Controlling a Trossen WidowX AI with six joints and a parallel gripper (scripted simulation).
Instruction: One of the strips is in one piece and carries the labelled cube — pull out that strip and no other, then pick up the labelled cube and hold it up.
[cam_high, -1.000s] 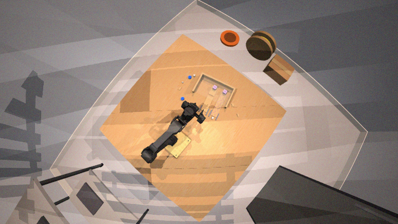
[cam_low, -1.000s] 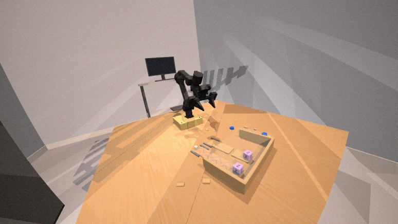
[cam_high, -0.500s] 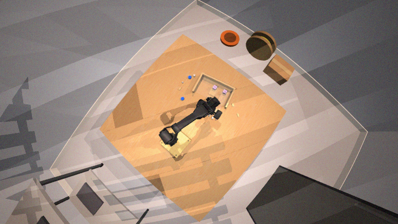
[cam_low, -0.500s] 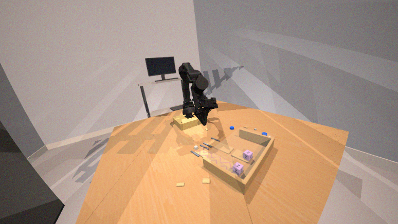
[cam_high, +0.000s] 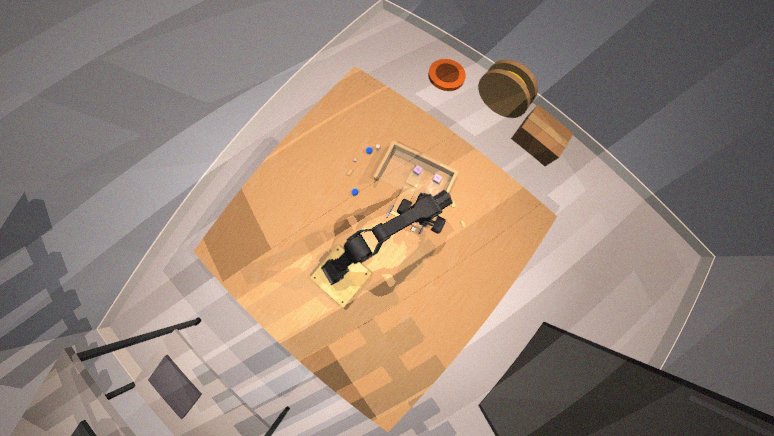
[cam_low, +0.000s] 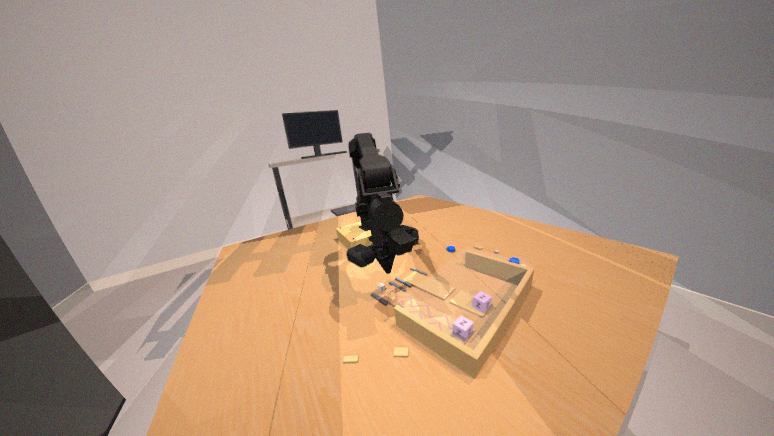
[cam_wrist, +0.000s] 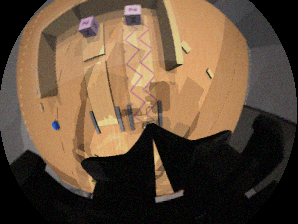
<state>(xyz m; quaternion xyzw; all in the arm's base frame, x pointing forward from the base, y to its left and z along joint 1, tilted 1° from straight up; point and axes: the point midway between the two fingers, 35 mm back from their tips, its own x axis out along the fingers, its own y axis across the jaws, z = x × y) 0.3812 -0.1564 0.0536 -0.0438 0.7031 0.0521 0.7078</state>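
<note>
Right now my gripper tip is 10 cm short of the patterned strip, 2 cm to the right of it and 7 cm above it.
</note>
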